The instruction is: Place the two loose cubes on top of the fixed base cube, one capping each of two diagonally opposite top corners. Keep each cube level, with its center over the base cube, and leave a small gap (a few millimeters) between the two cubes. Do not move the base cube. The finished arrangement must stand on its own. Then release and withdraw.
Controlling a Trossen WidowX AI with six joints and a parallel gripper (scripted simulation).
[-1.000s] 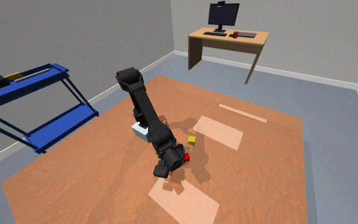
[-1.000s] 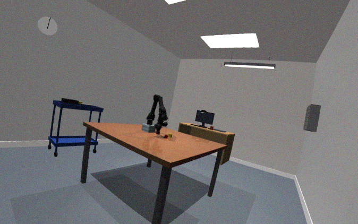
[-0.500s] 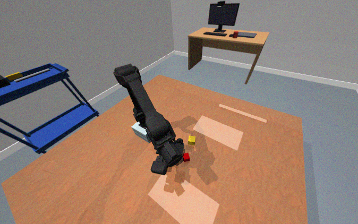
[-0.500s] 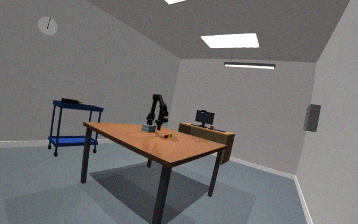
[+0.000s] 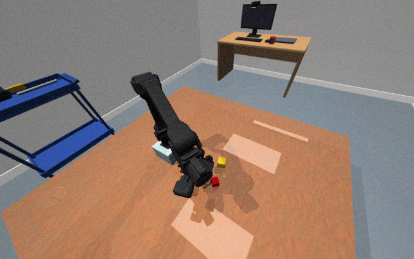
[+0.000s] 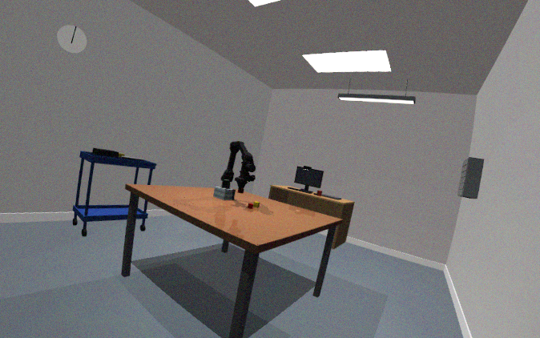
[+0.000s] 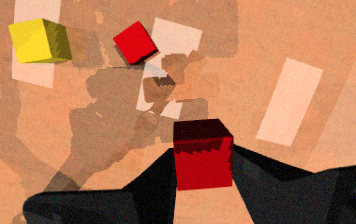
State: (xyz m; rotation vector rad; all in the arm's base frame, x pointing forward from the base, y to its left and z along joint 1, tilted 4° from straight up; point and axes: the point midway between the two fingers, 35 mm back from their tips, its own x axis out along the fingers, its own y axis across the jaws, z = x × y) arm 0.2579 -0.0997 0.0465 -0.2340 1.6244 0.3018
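Now: the yellow cube 40 mm ahead of my gripper tip, 180 mm to the left of it and 100 mm below it.
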